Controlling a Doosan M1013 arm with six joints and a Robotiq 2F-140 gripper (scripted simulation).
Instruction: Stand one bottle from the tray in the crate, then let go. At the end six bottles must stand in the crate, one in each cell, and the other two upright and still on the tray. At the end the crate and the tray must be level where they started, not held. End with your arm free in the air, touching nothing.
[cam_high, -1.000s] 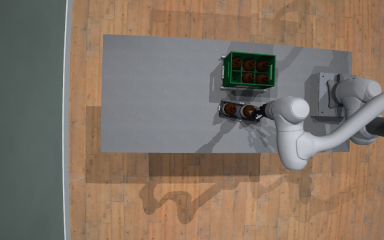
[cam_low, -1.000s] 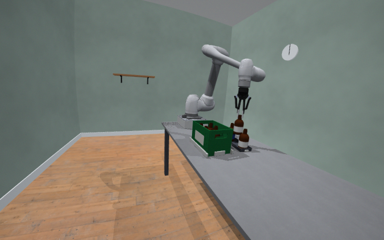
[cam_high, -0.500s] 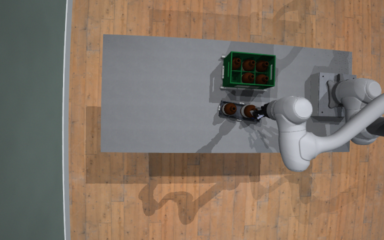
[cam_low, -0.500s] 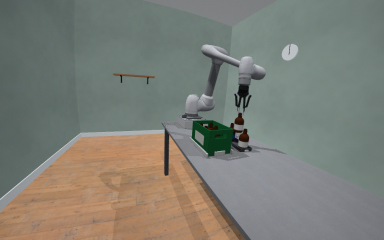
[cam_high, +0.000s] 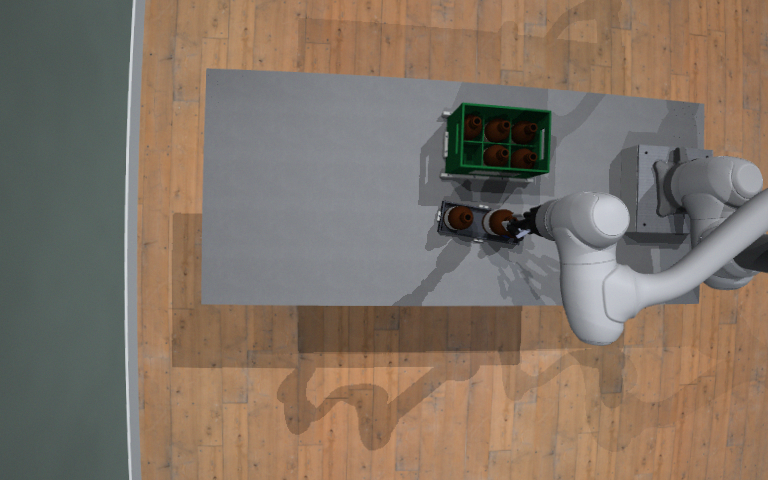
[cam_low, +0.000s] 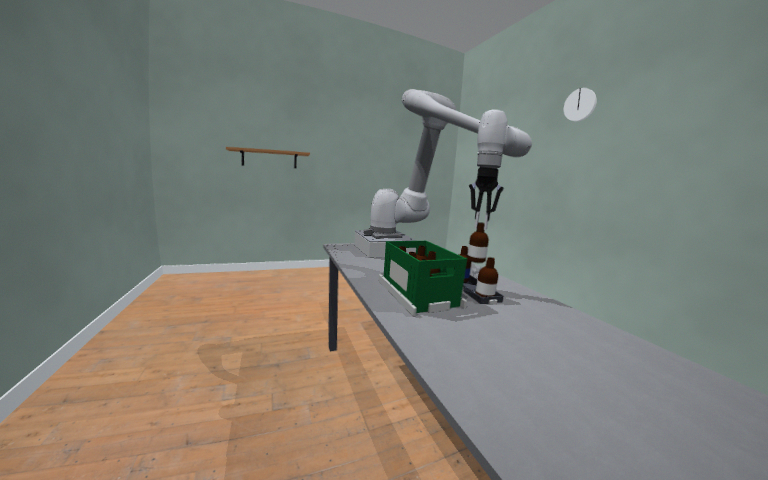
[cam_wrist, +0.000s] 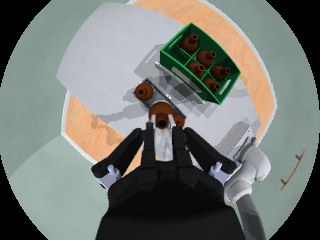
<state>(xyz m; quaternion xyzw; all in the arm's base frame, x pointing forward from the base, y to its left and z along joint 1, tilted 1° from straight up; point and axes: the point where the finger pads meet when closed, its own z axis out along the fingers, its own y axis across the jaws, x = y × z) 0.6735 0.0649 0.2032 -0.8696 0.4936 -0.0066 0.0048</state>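
My hand is 9 cm above the brown bottle. From my hand the other things lie so: green crate 24 cm to the right, 20 cm below, 4 cm behind; dark tray 27 cm below.
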